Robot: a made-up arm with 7 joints. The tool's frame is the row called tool.
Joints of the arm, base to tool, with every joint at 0 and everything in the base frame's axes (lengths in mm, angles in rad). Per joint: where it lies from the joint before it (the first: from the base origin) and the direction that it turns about. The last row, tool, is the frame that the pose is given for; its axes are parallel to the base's.
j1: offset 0.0 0.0 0.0 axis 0 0.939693 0.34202
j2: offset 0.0 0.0 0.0 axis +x
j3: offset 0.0 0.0 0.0 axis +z
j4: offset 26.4 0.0 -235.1 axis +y
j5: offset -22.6 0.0 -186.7 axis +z
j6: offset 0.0 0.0 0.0 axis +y
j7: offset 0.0 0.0 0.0 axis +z
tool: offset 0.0 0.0 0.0
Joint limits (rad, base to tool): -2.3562..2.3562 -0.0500..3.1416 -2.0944..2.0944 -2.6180..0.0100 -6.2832..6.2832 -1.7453..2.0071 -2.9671..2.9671
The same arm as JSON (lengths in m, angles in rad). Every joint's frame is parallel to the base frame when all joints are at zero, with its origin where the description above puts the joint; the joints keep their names.
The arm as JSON. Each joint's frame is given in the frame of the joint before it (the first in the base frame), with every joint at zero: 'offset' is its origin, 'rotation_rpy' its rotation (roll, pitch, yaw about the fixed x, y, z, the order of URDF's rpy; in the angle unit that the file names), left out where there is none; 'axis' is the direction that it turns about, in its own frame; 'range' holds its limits. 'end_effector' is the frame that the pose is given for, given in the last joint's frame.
{
  "length_unit": "m",
  "angle_unit": "rad",
  "chain": [
    {
      "id": "j1",
      "offset": [
        0.0,
        0.0,
        0.0
      ],
      "axis": [
        0.0,
        0.9397,
        0.342
      ],
      "range": [
        -2.3562,
        2.3562
      ]
    },
    {
      "id": "j2",
      "offset": [
        0.0,
        0.0,
        0.0
      ],
      "axis": [
        1.0,
        0.0,
        0.0
      ],
      "range": [
        -0.05,
        3.1416
      ]
    },
    {
      "id": "j3",
      "offset": [
        0.0,
        0.0,
        0.0
      ],
      "axis": [
        0.0,
        0.0,
        1.0
      ],
      "range": [
        -2.0944,
        2.0944
      ]
    },
    {
      "id": "j4",
      "offset": [
        0.0264,
        0.0,
        -0.2351
      ],
      "axis": [
        0.0,
        1.0,
        0.0
      ],
      "range": [
        -2.618,
        0.01
      ]
    },
    {
      "id": "j5",
      "offset": [
        -0.0226,
        0.0,
        -0.1867
      ],
      "axis": [
        0.0,
        0.0,
        1.0
      ],
      "range": [
        -6.2832,
        6.2832
      ]
    },
    {
      "id": "j6",
      "offset": [
        0.0,
        0.0,
        0.0
      ],
      "axis": [
        0.0,
        1.0,
        0.0
      ],
      "range": [
        -1.7453,
        2.0071
      ]
    },
    {
      "id": "j7",
      "offset": [
        0.0,
        0.0,
        0.0
      ],
      "axis": [
        0.0,
        0.0,
        1.0
      ],
      "range": [
        -2.9671,
        2.9671
      ]
    }
  ],
  "end_effector": {
    "offset": [
      0.0,
      0.0,
      0.0
    ]
  }
}

